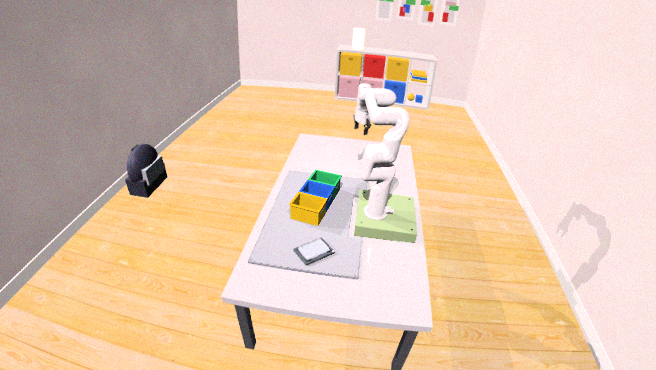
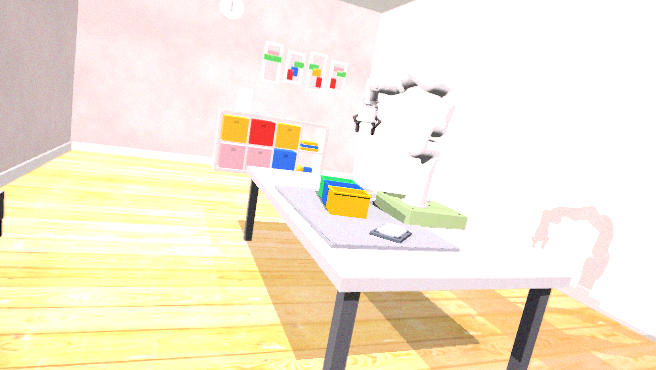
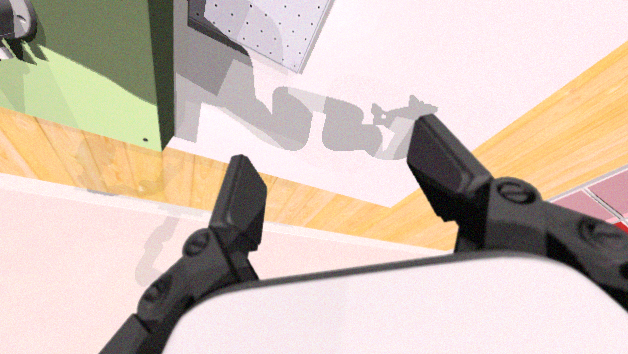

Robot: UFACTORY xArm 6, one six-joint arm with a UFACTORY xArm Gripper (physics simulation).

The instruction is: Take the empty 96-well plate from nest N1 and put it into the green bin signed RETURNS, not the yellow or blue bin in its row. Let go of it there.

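Frame: origin at the arm's base, x up, y right, z ahead, level; millimetres.
Seen in the pictures: gripper, fingertip midpoint: (image 1: 360,132) (image 2: 364,133) (image 3: 330,156); arm's base at its link origin: (image 1: 375,212) (image 2: 414,203).
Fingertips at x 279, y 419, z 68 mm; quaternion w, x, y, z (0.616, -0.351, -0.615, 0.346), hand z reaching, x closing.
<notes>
Pixels of each thing's top centre, then the offset from my fingertips to it. "pt": a spot on its surface instead. Level surfaces: height alone.
- pale 96-well plate at its top centre: (image 2: 392,227) (image 1: 314,247) dx -314, dy -668, dz +257 mm
- dark nest at its top centre: (image 2: 392,230) (image 1: 314,249) dx -322, dy -668, dz +257 mm
- green bin at a spot on its surface: (image 2: 338,179) pt dx -248, dy -99, dz +176 mm
- blue bin at its top centre: (image 2: 343,184) (image 1: 317,188) dx -240, dy -268, dz +249 mm
- grey mat at its surface level: dx -340 mm
- white table at its surface level: dx -353 mm
A pale 96-well plate (image 1: 314,248) (image 2: 392,230) lies in a dark nest (image 1: 301,256) (image 2: 382,235) at the near part of the grey mat. The nest's label is too small to read. The green bin (image 1: 326,177) (image 2: 338,179) is at the far end of a row of three. The blue bin (image 1: 317,188) (image 2: 344,185) is in the middle and the yellow bin (image 1: 307,211) (image 2: 348,203) is nearest. My gripper (image 1: 361,132) (image 2: 365,131) (image 3: 330,156) is open and empty, high above the far part of the table, well beyond the bins.
The grey mat (image 1: 272,250) (image 2: 345,240) (image 3: 295,50) lies on the white table (image 1: 325,295) (image 2: 450,272) (image 3: 350,180). The arm stands on a green base block (image 1: 385,232) (image 2: 437,218) (image 3: 115,125) beside the bins. A shelf unit (image 1: 336,75) (image 2: 218,142) stands at the back wall.
</notes>
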